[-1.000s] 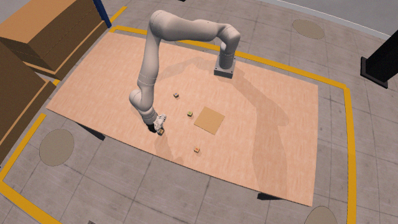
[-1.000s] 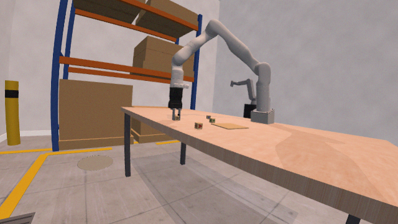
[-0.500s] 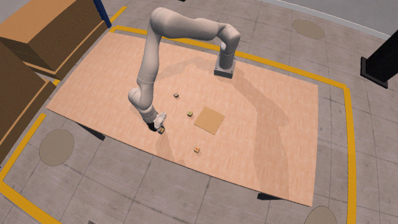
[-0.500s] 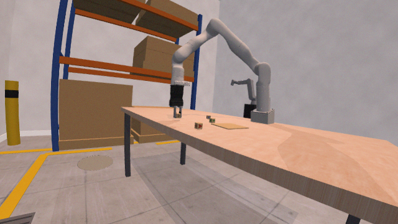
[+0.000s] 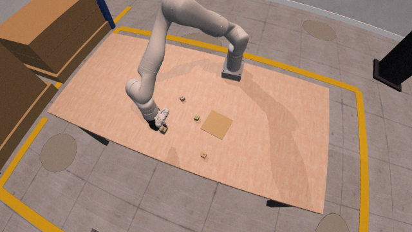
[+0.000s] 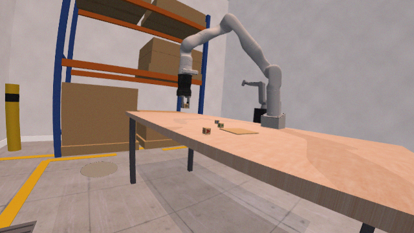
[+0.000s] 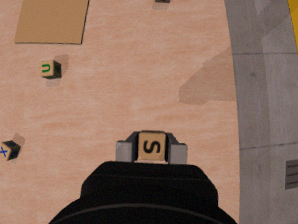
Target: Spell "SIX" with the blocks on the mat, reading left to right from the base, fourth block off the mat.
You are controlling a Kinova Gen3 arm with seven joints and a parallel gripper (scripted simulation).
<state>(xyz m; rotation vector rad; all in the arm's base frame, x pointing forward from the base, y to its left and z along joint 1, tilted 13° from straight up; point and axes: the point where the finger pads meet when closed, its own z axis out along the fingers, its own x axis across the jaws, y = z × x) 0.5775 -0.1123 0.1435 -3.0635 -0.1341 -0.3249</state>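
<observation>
My gripper is now 210 mm past the tan mat, 200 mm to the right of it and 110 mm above it. From my hand the other things lie so: block (230 mm to the left, 100 mm below, 20 mm behind).
</observation>
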